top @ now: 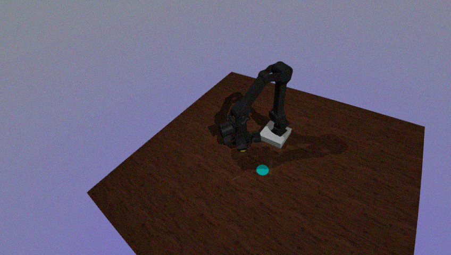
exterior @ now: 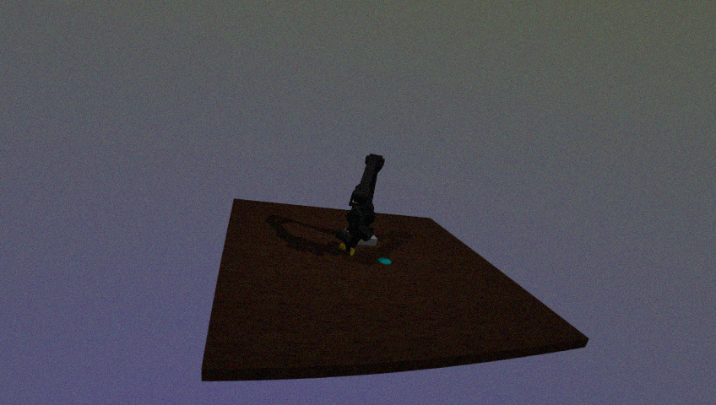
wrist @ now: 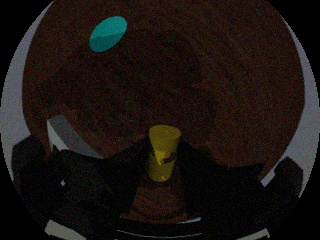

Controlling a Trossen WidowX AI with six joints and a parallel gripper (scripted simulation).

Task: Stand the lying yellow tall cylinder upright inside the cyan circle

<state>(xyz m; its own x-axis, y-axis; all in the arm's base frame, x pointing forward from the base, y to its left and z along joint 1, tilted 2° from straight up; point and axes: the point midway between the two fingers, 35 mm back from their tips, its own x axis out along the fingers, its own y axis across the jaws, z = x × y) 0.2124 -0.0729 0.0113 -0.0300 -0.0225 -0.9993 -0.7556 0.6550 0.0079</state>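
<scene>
Right now the cyan circle is 2 cm ahead of my gripper tip, 16 cm to the left of it and 2 cm below it. From my gripper tip the other things lie so: yellow tall cylinder (1 cm behind, 2 cm to the right).
</scene>
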